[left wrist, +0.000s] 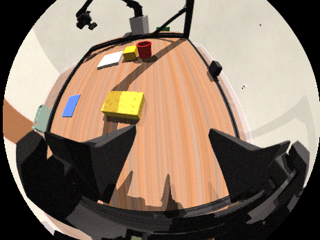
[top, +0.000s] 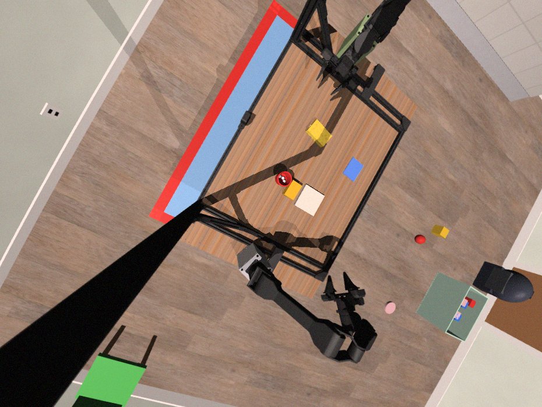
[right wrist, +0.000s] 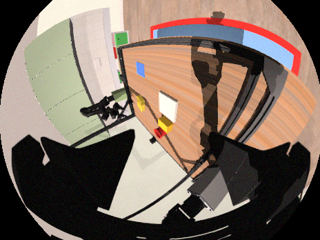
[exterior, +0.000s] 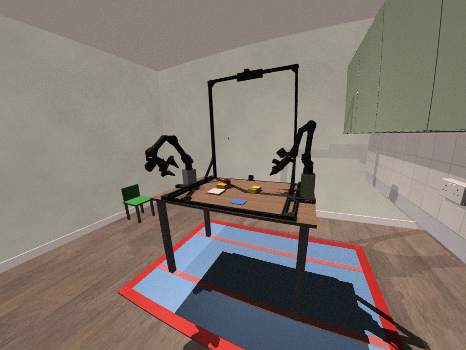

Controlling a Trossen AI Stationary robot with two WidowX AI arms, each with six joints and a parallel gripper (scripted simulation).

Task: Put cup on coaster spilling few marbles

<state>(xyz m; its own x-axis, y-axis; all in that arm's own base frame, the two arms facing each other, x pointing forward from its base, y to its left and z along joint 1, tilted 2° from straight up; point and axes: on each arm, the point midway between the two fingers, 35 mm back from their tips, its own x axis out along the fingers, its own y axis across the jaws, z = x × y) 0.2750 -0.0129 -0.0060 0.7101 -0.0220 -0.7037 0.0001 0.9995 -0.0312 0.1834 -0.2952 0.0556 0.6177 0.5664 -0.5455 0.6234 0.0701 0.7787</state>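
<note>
Right now the red cup is 36 cm behind my right hand, 30 cm to the left of it and 19 cm below it. Round my right hand: white coaster 18 cm behind, 27 cm to the left, 22 cm below; then blue coaster 3 cm behind, 52 cm to the left, 22 cm below; then yellow block 30 cm behind, 28 cm to the left, 20 cm below.
</note>
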